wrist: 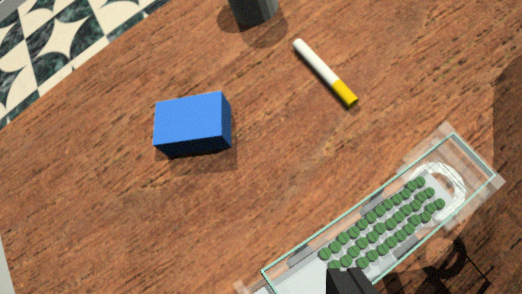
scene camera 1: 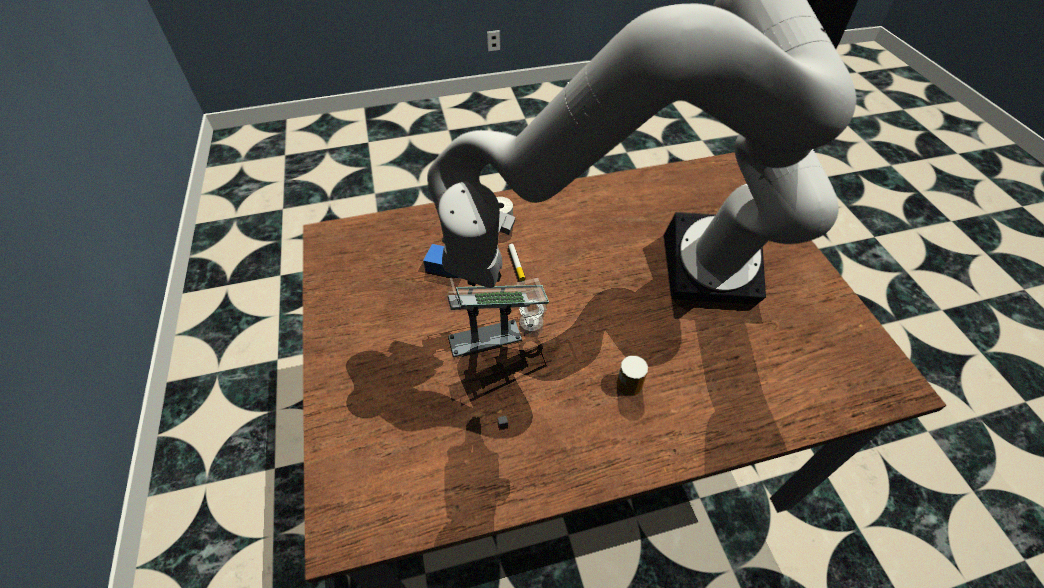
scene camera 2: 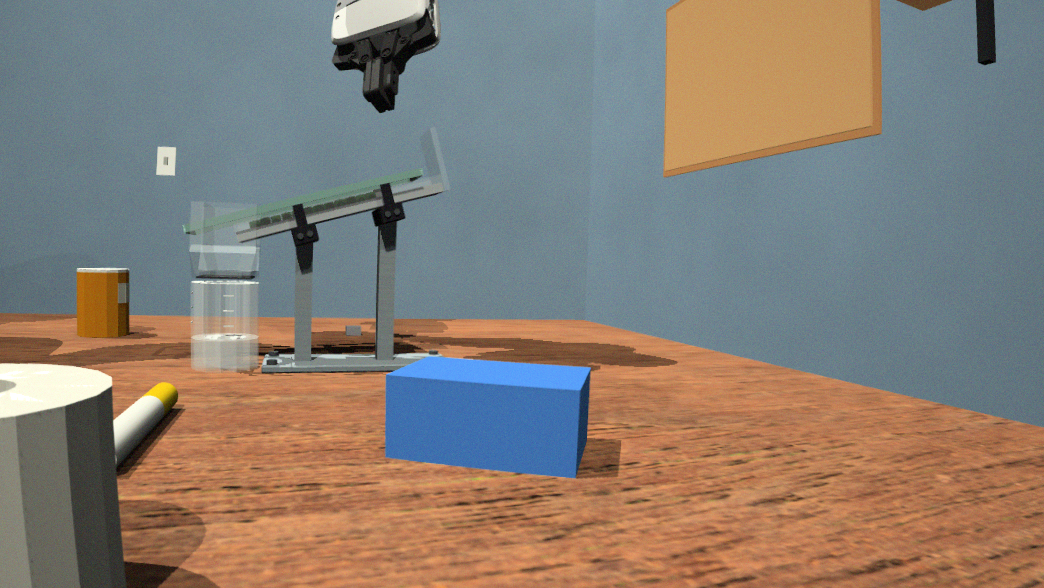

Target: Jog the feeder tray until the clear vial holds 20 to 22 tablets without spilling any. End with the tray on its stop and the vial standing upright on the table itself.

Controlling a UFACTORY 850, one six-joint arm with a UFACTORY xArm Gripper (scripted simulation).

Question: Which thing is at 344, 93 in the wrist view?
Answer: A yellow-tipped marker.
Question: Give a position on a blue block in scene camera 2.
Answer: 525, 418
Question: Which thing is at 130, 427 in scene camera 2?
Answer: A yellow-tipped marker.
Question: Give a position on a blue block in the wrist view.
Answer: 197, 123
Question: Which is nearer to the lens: the clear vial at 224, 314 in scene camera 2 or the orange jar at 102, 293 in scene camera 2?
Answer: The clear vial.
